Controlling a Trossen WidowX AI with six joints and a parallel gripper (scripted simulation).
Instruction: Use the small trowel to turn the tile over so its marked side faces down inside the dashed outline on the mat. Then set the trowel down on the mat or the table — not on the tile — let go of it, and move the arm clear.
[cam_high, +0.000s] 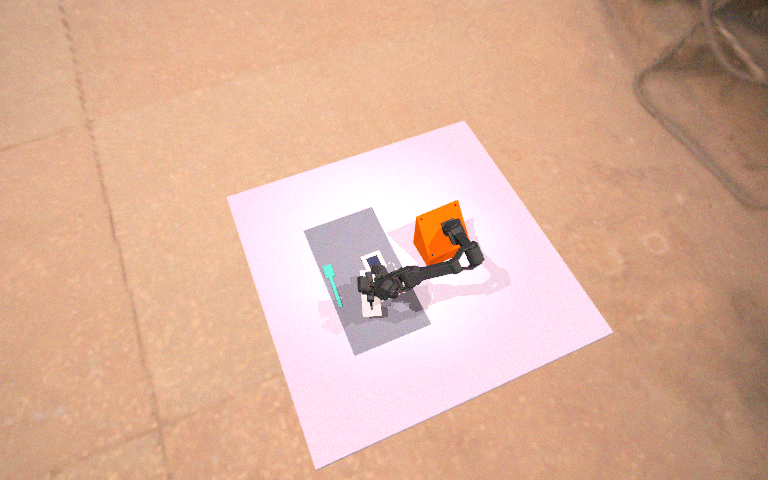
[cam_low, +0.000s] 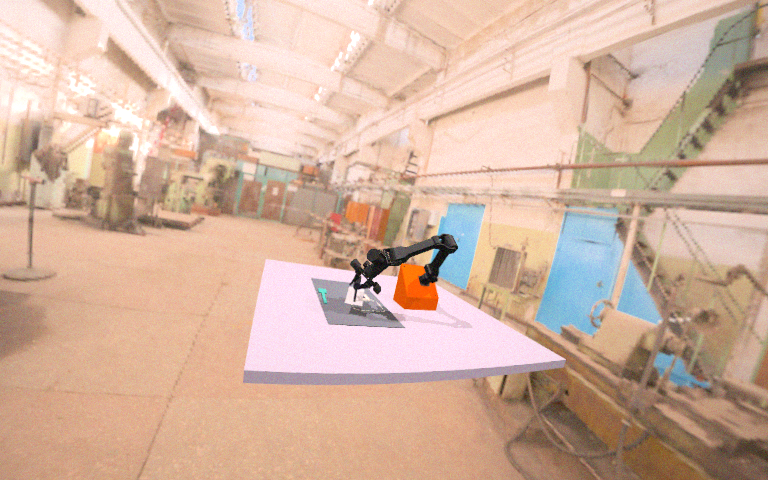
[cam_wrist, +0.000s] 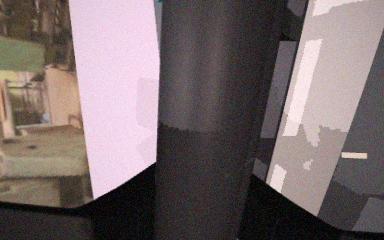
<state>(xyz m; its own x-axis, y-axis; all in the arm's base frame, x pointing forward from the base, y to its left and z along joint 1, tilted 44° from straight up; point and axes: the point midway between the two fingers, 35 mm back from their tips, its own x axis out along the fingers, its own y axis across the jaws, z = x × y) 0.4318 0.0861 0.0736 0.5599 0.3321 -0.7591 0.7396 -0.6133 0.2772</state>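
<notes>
The tile lies 120 mm behind my gripper tip, 160 mm to the right of it and 100 mm below it. The rest, counted from my gripper tip: teal flat tool (90 mm ahead, 160 mm to the right, 100 mm below); grey mat (50 mm behind, 130 mm to the right, 120 mm below); trowel (20 mm behind, 10 mm to the left, 10 mm below).
</notes>
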